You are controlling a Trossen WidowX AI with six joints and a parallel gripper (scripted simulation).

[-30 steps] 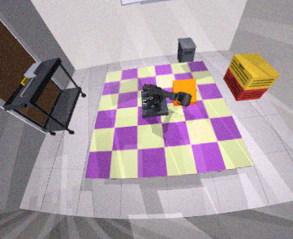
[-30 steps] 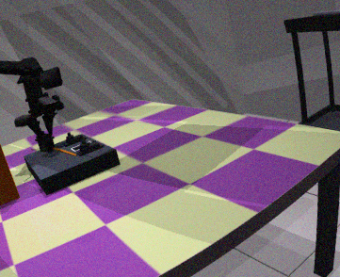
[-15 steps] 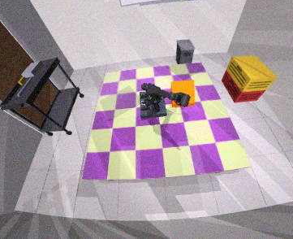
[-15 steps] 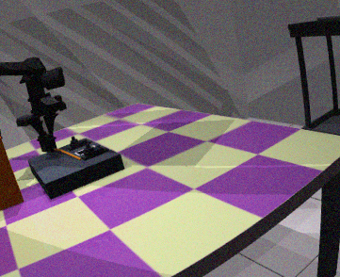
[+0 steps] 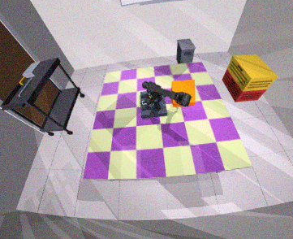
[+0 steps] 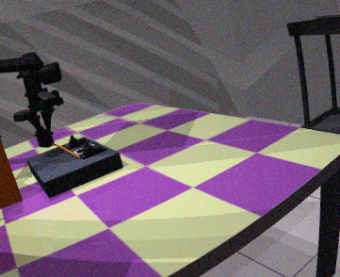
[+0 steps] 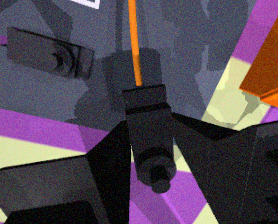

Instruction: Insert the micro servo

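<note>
The dark grey robot deck is 10 cm below my gripper tip, 9 cm to the right of it and 1 cm behind it.
</note>
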